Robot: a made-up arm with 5 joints.
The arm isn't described. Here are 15 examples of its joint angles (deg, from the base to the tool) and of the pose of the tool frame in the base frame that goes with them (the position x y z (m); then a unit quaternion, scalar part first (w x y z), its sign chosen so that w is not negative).
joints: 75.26 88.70 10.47 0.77 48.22
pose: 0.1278 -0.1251 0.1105 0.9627 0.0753 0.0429 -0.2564
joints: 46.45 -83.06 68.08 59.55 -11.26
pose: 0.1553 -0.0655 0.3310 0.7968 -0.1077 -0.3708 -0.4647
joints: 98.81 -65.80 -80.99 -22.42 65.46
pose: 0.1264 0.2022 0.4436 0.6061 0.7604 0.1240 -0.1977
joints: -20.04 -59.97 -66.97 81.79 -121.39
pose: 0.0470 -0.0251 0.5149 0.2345 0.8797 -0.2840 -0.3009
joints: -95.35 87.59 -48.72 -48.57 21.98
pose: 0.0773 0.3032 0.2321 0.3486 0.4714 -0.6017 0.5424
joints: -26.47 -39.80 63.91 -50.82 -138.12
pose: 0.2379 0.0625 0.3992 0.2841 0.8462 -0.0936 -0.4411
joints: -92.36 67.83 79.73 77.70 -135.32
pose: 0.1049 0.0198 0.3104 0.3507 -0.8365 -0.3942 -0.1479
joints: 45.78 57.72 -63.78 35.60 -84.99
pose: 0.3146 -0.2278 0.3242 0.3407 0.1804 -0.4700 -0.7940
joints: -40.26 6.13 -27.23 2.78 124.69
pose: 0.2884 0.1523 0.4759 0.0908 -0.5299 -0.6135 0.5784
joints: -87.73 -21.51 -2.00 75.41 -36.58
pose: 0.1122 0.1636 0.4117 0.8623 0.2922 -0.1454 0.3872
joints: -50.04 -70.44 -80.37 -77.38 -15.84
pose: -0.0185 -0.1502 0.3669 0.8993 -0.2013 0.2946 0.2529
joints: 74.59 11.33 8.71 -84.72 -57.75
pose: 0.1537 -0.2133 0.4374 0.0836 -0.1193 -0.9684 -0.2026
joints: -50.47 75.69 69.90 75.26 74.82
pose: 0.1168 0.0115 0.2882 0.2000 0.1701 0.8934 0.3646
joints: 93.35 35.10 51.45 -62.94 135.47
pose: 0.0834 -0.1989 0.2485 0.7880 -0.5039 0.2141 0.2816
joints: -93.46 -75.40 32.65 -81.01 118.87
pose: 0.1069 -0.0196 0.4914 0.0740 -0.1877 -0.9383 -0.2808
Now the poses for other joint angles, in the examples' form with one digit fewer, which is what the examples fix.
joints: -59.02 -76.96 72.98 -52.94 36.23
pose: 0.148 0.069 0.426 0.197 0.212 -0.935 0.206
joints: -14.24 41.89 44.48 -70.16 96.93
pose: 0.306 0.047 0.246 0.468 -0.385 -0.460 0.649
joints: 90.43 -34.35 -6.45 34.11 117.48
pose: 0.094 -0.147 0.493 0.650 -0.729 0.162 0.140
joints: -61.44 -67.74 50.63 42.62 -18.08
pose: 0.158 0.095 0.379 0.793 0.351 -0.402 0.293
